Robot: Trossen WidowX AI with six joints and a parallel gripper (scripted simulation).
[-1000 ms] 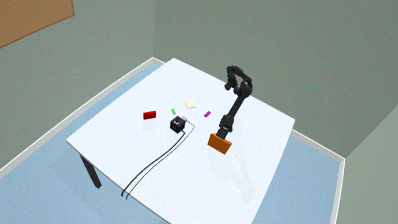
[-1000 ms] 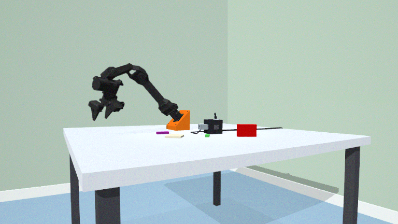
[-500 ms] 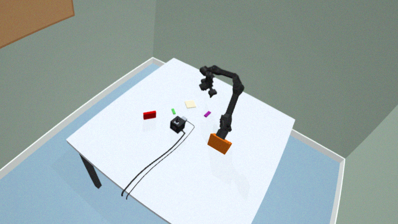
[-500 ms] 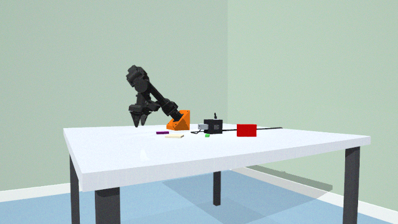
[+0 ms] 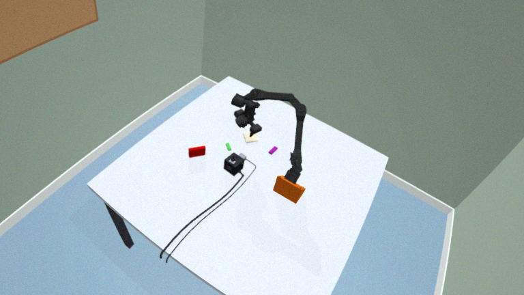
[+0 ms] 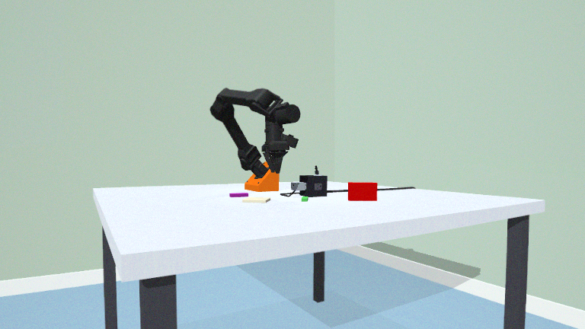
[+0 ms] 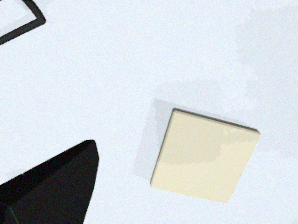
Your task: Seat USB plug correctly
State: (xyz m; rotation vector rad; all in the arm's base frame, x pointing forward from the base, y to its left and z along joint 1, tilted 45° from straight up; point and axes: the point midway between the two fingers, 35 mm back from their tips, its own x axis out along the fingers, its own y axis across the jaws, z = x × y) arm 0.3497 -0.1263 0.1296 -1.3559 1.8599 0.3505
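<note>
The black USB plug is 22 cm to the left of my gripper tip and 3 cm behind it. From my gripper tip the other things lie so: tile: 9 cm below, 6 cm to the right, 1 cm behind; then magenta piece: 17 cm behind, 8 cm below, 4 cm to the right; then green piece: 9 cm below, 8 cm to the left, 6 cm ahead.
</note>
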